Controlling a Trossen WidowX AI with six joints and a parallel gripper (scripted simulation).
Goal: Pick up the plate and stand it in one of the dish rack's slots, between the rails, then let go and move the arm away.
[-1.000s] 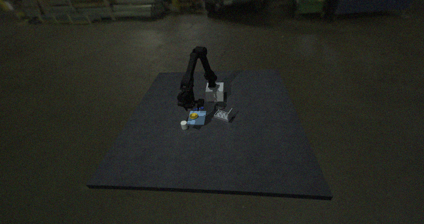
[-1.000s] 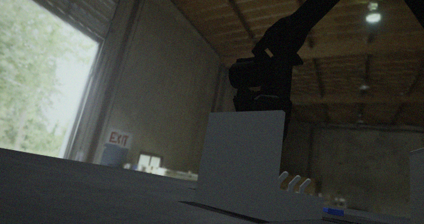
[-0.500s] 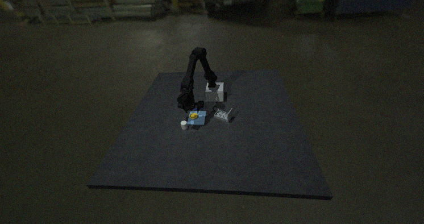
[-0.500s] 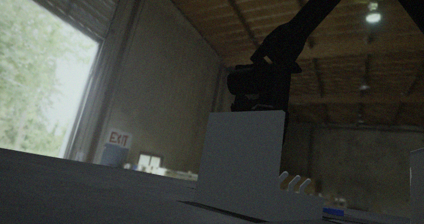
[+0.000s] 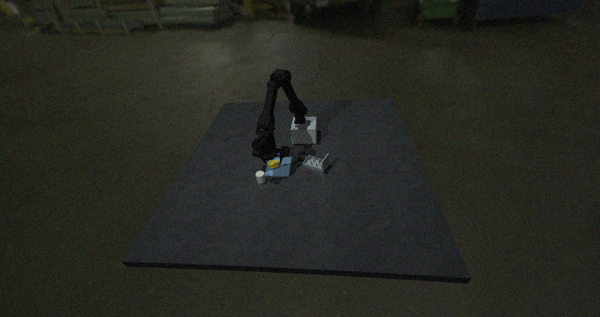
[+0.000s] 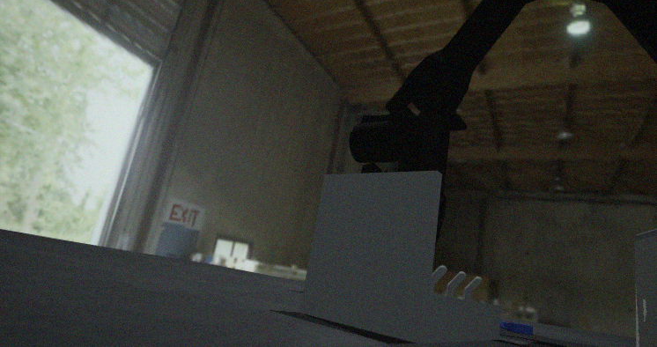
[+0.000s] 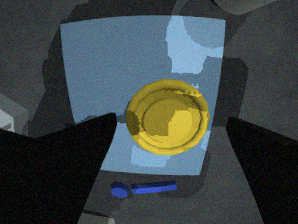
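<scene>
The yellow plate is 1 cm below my gripper tip. From my gripper tip the other things lie so: white dish rack 2 cm behind, 23 cm to the left; white cup 10 cm ahead, 4 cm to the right; light blue mat 3 cm to the left, 2 cm below.
</scene>
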